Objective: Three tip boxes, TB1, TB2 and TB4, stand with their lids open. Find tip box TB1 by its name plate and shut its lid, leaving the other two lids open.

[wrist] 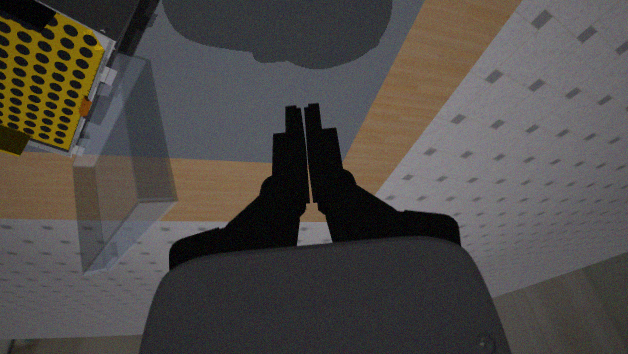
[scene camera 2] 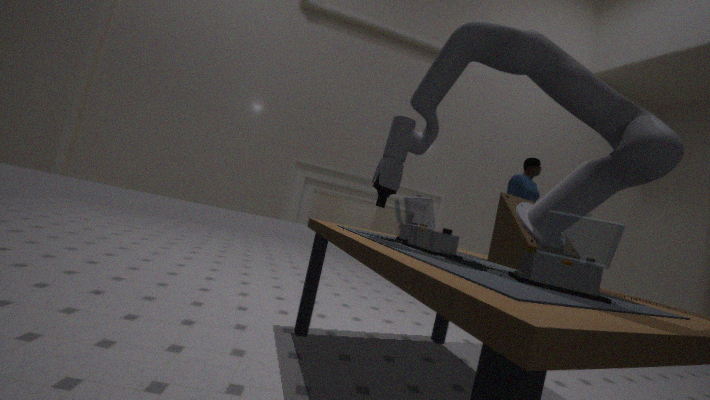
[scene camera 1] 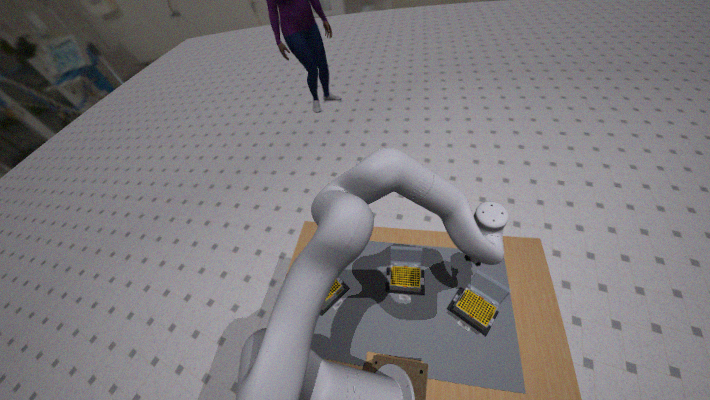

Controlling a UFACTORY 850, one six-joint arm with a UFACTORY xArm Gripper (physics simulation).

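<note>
TB1, the right-hand tip box, has a yellow rack; its clear lid stands open. Its name plate is unreadable in scene camera 1 and outside the wrist view. The middle box and the left box, partly behind the arm in scene camera 1, also have open lids. Which is TB2 or TB4 cannot be read. My gripper is shut and empty, above the mat, beyond TB1 and apart from its raised lid.
The boxes stand on a grey mat on a wooden table. The arm base is bolted to a wooden board. A person stands on the floor beyond the table.
</note>
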